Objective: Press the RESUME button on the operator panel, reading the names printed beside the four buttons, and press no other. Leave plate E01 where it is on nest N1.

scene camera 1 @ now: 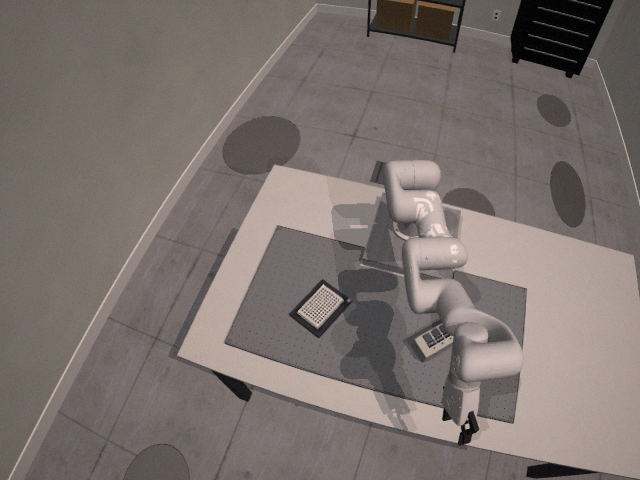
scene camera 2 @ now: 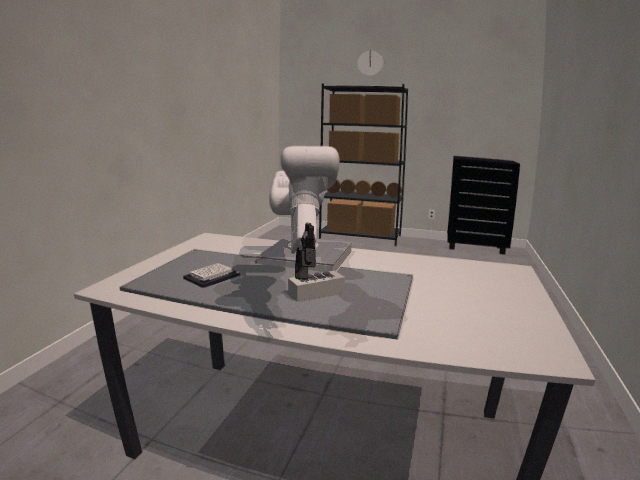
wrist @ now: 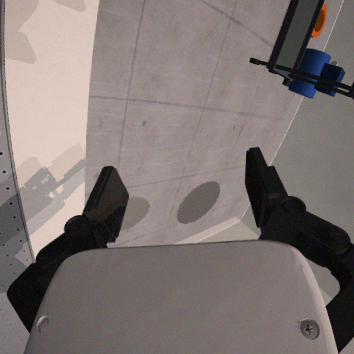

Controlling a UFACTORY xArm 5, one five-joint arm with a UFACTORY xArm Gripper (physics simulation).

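Places are measured from the arm's base along level axes (x ahead, y left, z up), in metres.
Where they show: gripper, fingertip midpoint: (scene camera 1: 455,431) (scene camera 2: 305,273) (wrist: 180,173); arm's base, origin of the base link: (scene camera 1: 410,227).
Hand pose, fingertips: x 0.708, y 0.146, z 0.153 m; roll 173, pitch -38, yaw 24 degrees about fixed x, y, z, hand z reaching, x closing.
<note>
Each offset is from my fingertips to the centre of the thing. Level surfaces: height alone.
The operator panel @(dy -0.022, dx -0.306, dz -0.153 m) (scene camera 1: 428,353) (scene camera 2: 316,289) is a light box with dark buttons on top. The arm hides part of it in scene camera 1, and the printed names cannot be read in either scene view. The pale, many-welled plate E01 @(dy -0.406, dx -0.363, dz -0.162 m) (scene camera 1: 320,305) (scene camera 2: 210,270) lies on the dark nest N1 (scene camera 1: 303,320) (scene camera 2: 204,282). My gripper (scene camera 1: 465,428) (scene camera 2: 305,260) (wrist: 180,173) is open and empty, raised and reaching out near the table's front edge. In the wrist view, floor and wall show between its fingers. The panel and plate do not show in the wrist view.
The grey perforated mat @(dz -0.181 m) (scene camera 1: 268,289) (scene camera 2: 170,281) lies on the pale table @(dz -0.193 m) (scene camera 1: 568,330) (scene camera 2: 465,310) (wrist: 50,100) under the panel and nest. A shelf unit (scene camera 2: 362,88) and a black drawer cabinet (scene camera 1: 558,38) (scene camera 2: 483,201) stand by the far wall.
</note>
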